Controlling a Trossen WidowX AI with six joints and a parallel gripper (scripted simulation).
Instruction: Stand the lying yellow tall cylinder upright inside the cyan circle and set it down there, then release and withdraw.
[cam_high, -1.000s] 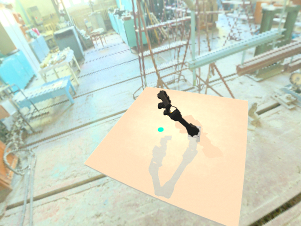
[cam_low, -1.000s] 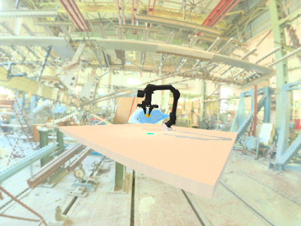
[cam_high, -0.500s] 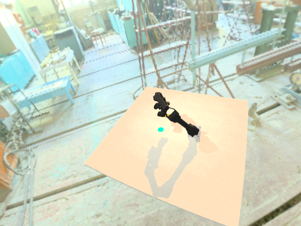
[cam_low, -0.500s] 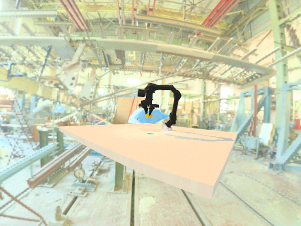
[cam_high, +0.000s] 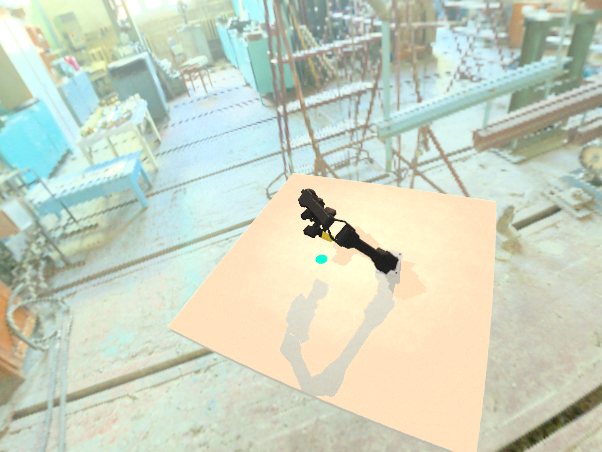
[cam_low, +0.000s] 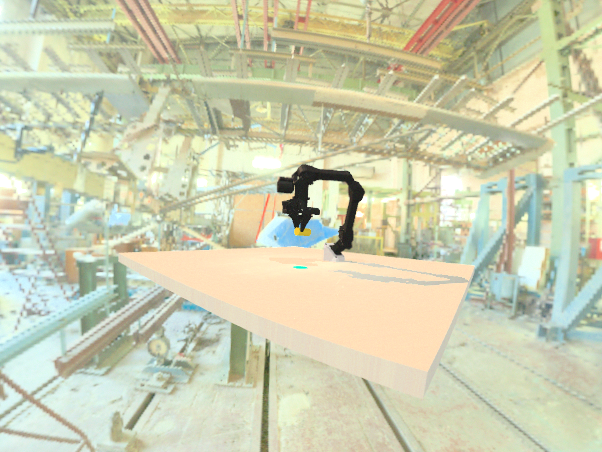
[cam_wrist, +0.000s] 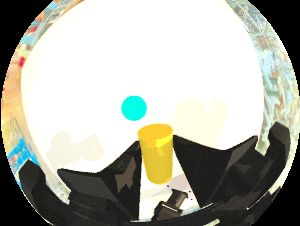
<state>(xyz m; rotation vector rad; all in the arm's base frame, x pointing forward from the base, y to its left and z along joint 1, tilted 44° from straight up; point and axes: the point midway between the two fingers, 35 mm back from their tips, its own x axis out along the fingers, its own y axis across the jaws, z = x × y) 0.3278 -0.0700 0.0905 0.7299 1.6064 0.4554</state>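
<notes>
My gripper tip is now 1 cm short of the cyan circle, 3 cm to the right of it and 15 cm above it. Also, from my gripper tip: yellow tall cylinder 2 cm behind.
</notes>
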